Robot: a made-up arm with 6 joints.
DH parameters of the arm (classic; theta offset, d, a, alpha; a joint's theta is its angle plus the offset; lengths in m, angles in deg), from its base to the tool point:
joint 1: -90 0.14 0.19 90
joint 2: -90 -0.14 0.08 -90
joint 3: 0 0.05 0.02 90
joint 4: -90 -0.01 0.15 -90
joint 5: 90 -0.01 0.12 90
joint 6: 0 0.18 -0.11 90
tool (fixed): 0 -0.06 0 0
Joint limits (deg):
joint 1: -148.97..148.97
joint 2: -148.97..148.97
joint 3: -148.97..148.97
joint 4: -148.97..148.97
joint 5: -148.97..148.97
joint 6: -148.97..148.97
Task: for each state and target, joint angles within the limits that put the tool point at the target. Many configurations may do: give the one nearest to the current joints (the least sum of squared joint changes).
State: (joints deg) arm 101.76 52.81 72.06 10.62 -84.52 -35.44
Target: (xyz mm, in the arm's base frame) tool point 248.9 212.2 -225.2
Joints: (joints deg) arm 91.94 44.90 55.23 9.73 -79.81 -54.19
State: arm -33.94 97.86 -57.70 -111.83 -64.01 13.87
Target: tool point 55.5 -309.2 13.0
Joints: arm -58.63 119.04 -65.53 -75.74 -54.04 -5.14
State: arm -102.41 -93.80 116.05 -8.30 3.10 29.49
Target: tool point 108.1 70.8 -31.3
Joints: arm -128.61 -66.70 132.00 -75.27 -6.25 77.48
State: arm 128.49 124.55 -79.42 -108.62 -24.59 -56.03
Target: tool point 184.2 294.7 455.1
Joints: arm 79.23 80.97 -48.18 -148.97 -41.32 -60.01
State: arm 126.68 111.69 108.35 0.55 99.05 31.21
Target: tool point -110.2 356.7 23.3
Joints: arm 138.43 120.23 70.86 28.24 79.59 14.73
